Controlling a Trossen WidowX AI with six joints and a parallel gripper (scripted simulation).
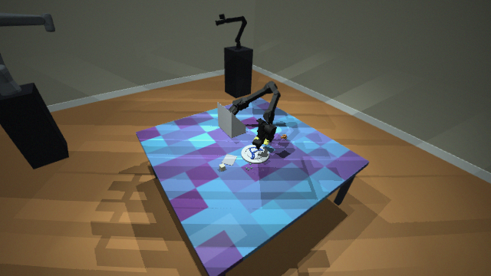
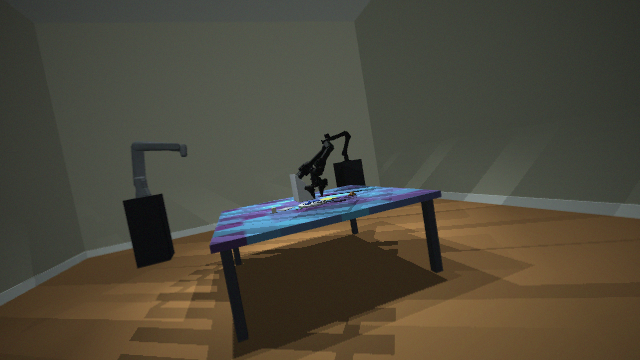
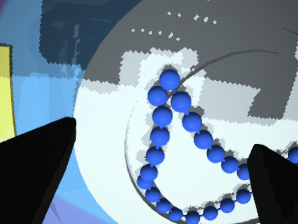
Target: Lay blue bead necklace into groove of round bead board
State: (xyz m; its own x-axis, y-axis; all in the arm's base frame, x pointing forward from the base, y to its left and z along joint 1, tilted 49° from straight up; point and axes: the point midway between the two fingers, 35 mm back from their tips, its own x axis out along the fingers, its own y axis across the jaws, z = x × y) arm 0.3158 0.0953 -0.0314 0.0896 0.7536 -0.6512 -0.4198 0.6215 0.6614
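Right now the round white bead board is 60 mm to the right of my gripper tip, 30 mm below it and 10 mm ahead of it. The rest, counted from my gripper tip: cream cube: 330 mm to the right, 20 mm below, 10 mm behind; yellow patch: 110 mm to the left, 90 mm behind, 40 mm below; flat grey square: 240 mm to the right, 60 mm behind, 40 mm below.
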